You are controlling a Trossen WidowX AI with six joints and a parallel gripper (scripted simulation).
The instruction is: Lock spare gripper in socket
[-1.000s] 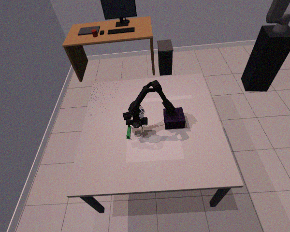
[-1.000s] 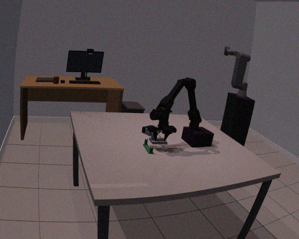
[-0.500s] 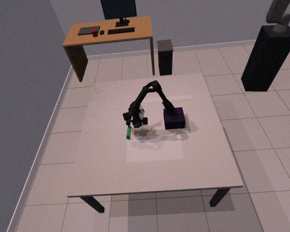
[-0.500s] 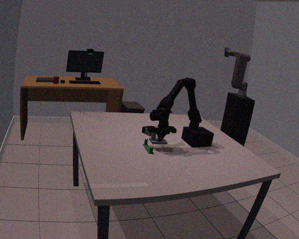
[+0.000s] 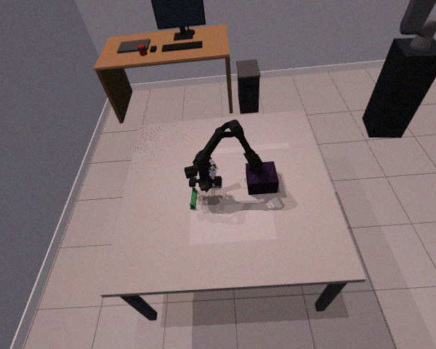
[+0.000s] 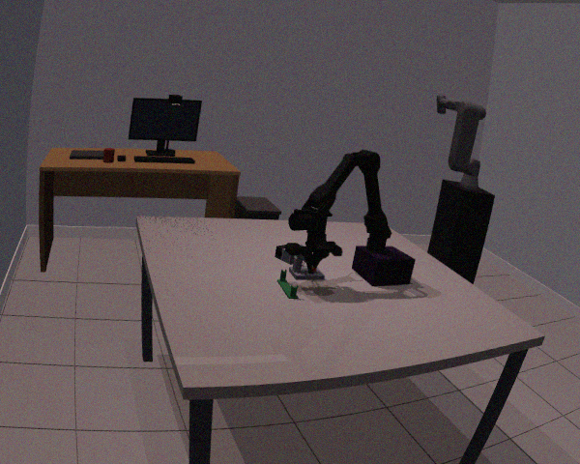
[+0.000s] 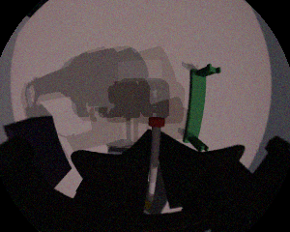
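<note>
The green bar lies 8 cm ahead of my gripper tip, 4 cm to the left of it and 2 cm below it. The rest, counted from my gripper tip: grey mount 10 cm to the right; spare gripper 1 cm ahead, 23 cm to the right, 3 cm below.
</note>
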